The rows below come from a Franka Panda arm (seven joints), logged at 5 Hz.
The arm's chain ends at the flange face. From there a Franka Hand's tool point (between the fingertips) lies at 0.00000 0.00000 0.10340 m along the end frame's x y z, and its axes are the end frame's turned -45 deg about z.
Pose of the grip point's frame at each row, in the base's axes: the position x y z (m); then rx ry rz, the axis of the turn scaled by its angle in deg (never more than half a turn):
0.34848 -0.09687 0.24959 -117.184 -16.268 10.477
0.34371 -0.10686 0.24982 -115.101 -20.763 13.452
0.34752 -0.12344 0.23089 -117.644 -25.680 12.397
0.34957 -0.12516 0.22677 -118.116 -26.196 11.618
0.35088 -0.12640 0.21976 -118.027 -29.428 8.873
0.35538 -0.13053 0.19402 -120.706 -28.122 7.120
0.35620 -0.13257 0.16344 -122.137 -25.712 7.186
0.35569 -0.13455 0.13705 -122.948 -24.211 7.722
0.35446 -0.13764 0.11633 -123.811 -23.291 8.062
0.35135 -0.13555 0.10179 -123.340 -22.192 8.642
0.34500 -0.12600 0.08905 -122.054 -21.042 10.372
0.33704 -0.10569 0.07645 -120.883 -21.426 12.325
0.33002 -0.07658 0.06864 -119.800 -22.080 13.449
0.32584 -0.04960 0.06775 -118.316 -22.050 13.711
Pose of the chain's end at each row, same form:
0.37422 -0.18444 0.29817 -117.980 30.724 37.690
0.37678 -0.19329 0.29595 -118.230 25.723 41.012
0.38191 -0.20613 0.28258 -122.380 21.990 38.862
0.38319 -0.20755 0.27942 -122.904 21.661 37.917
0.38318 -0.20852 0.27366 -123.658 18.480 35.039
0.38377 -0.21164 0.25152 -125.365 20.721 32.564
0.38275 -0.21337 0.22224 -125.766 23.563 32.327
0.38176 -0.21500 0.19654 -126.018 25.318 32.674
0.38015 -0.21749 0.17679 -126.513 26.536 32.768
0.37725 -0.21609 0.16123 -125.741 27.416 33.560
0.37271 -0.20761 0.14618 -124.369 28.070 35.740
0.36772 -0.18750 0.13175 -123.731 27.315 38.001
0.36278 -0.15863 0.12237 -123.148 26.304 39.411
0.35929 -0.13282 0.11920 -121.788 25.761 40.155

